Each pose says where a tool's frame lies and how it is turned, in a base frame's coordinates. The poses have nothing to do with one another.
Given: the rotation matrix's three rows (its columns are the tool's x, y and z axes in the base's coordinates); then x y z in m. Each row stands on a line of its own.
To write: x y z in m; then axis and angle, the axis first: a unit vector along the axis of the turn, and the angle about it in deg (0 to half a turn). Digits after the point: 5 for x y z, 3 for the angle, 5 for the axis.
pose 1, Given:
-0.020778, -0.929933, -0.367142
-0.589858, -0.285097, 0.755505
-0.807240, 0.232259, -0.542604
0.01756, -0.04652, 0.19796
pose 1, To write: 0.01756, -0.04652, 0.19796, -0.68521, 0.57633, 0.44534, 157.554
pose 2, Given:
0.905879, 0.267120, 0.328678
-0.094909, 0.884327, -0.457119
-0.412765, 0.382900, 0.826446
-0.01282, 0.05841, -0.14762
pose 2, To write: -0.01282, 0.05841, -0.14762, 0.71341, 0.62969, -0.30746, 36.067
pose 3, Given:
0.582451, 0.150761, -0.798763
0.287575, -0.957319, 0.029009
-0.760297, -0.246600, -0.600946
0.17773, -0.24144, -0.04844
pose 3, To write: 0.17773, -0.24144, -0.04844, -0.88879, -0.12405, 0.44120, 171.080
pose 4, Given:
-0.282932, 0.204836, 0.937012
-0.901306, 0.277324, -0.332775
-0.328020, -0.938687, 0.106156
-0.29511, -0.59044, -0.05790
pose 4, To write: -0.29511, -0.59044, -0.05790, -0.33919, 0.70817, -0.61922, 116.726
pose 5, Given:
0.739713, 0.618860, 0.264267
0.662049, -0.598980, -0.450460
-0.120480, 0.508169, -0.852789
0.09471, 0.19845, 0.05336
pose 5, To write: 0.09471, 0.19845, 0.05336, 0.92723, 0.37215, 0.04177, 148.873
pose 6, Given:
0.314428, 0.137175, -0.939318
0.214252, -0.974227, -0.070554
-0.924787, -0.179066, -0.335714
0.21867, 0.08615, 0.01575
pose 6, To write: 0.21867, 0.08615, 0.01575, -0.81045, -0.10853, 0.57567, 176.161
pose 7, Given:
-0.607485, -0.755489, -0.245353
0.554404, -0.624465, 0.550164
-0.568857, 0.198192, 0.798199
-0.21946, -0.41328, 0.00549
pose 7, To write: -0.21946, -0.41328, 0.00549, -0.25242, 0.23200, 0.93939, 135.797
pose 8, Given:
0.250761, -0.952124, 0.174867
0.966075, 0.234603, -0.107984
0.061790, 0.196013, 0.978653
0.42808, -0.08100, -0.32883
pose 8, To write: 0.42808, -0.08100, -0.32883, 0.15626, 0.05812, 0.98600, 76.585
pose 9, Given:
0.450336, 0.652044, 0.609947
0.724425, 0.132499, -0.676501
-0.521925, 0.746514, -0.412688
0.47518, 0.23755, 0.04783
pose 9, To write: 0.47518, 0.23755, 0.04783, 0.78200, 0.62201, 0.03978, 114.515
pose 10, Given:
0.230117, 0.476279, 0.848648
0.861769, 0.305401, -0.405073
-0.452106, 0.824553, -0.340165
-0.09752, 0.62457, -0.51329
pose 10, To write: -0.09752, 0.62457, -0.51329, 0.67156, 0.71041, 0.21054, 113.723
